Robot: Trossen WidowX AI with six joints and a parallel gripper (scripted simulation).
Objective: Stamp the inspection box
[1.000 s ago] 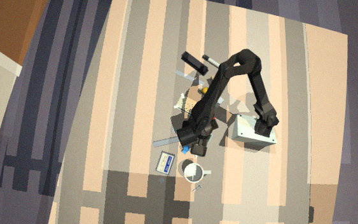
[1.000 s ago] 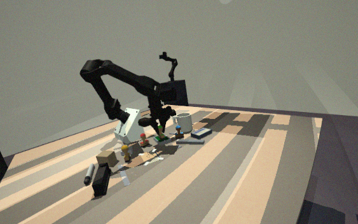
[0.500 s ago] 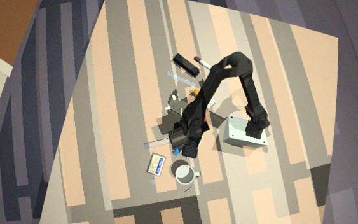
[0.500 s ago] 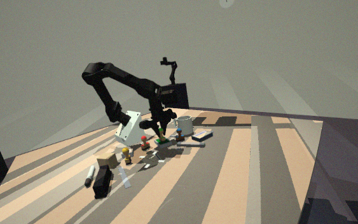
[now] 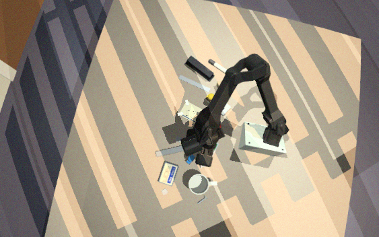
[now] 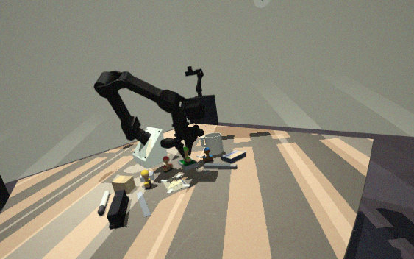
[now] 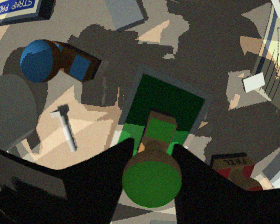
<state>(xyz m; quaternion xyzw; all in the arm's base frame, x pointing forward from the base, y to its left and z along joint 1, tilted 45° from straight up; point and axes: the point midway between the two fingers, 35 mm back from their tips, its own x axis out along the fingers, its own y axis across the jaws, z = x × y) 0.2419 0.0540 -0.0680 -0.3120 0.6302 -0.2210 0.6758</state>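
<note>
Right now my gripper tip is 3 cm above the green ink pad. From my gripper tip the other things lie so: green-knobbed stamp: right at my gripper tip; red stamp: 2 cm behind, 8 cm to the right, 2 cm below; blue stamp: 4 cm ahead, 8 cm to the left, 2 cm below.
</note>
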